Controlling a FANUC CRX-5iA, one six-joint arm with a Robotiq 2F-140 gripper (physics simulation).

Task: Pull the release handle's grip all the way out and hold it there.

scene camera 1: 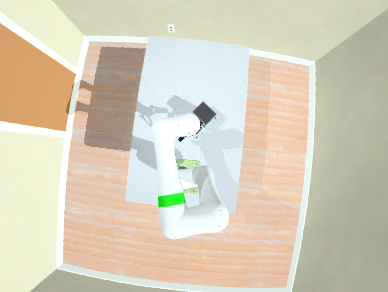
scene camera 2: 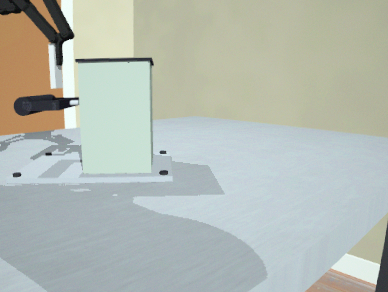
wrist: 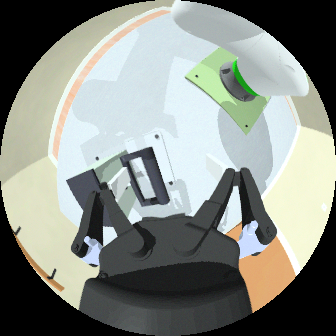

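The release handle's dark grip (scene camera 2: 36, 104) (wrist: 157, 175) is a loop with a thick bar, sticking out from the side of a pale green housing (scene camera 2: 117, 117) with a dark top (scene camera 1: 204, 114) (wrist: 84, 184). In scene camera 2 a short light rod shows between grip and housing. My gripper (wrist: 165, 167) is wide open and empty. In the wrist view the grip lies between the lines of its two fingers, nearer the left one, which overlaps the housing's edge. In scene camera 2 one fingertip shows above the grip, left of the housing; the other is out of frame.
The housing stands on a pale base plate (scene camera 2: 162, 167) (wrist: 162, 154) with dark bolts, on the grey-white table (scene camera 1: 195, 65) (scene camera 2: 300, 180) (wrist: 105, 107). The arm's green mounting plate (scene camera 1: 189, 163) (wrist: 207, 75) is at the arm's base. The white arm (scene camera 1: 167, 170) reaches over the table.
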